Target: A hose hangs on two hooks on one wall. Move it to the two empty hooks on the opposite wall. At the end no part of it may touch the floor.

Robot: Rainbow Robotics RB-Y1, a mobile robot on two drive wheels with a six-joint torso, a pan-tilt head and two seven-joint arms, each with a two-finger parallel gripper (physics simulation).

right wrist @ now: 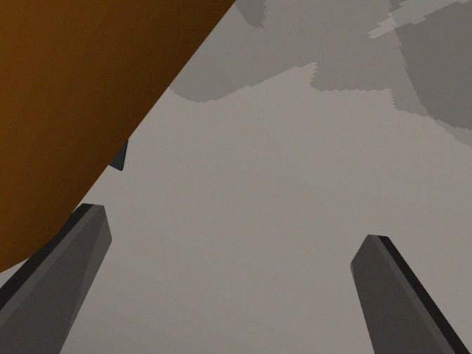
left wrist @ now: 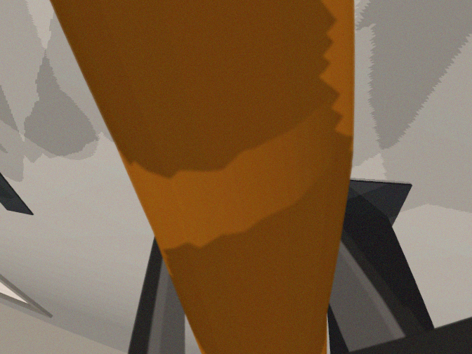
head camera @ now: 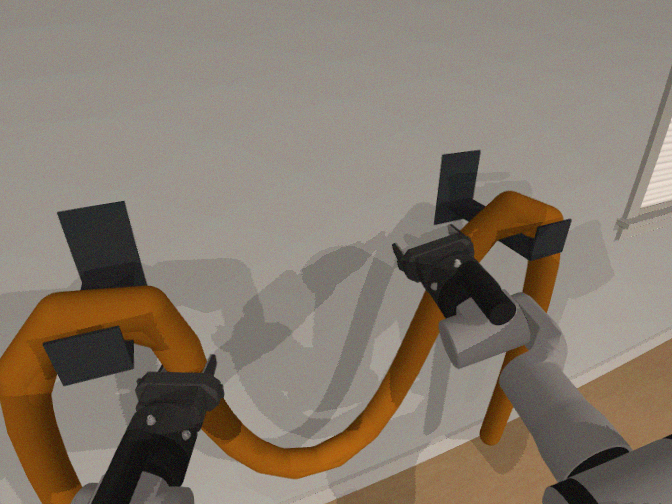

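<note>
The thick orange hose lies over the left hook and the right hook on the wall, sagging in a loop between them. Its right end hangs down in front of the floor; its left part leaves the head view at the bottom. My left gripper is shut on the hose just right of and below the left hook. My right gripper is open and empty, left of the right hook, with the hose beside one finger. The opposite wall's hooks do not show.
The grey wall rises behind the hose. The wooden floor shows at the lower right, along the skirting. A window with a blind is at the right edge of the head view. My right arm crosses in front of the hose's right end part.
</note>
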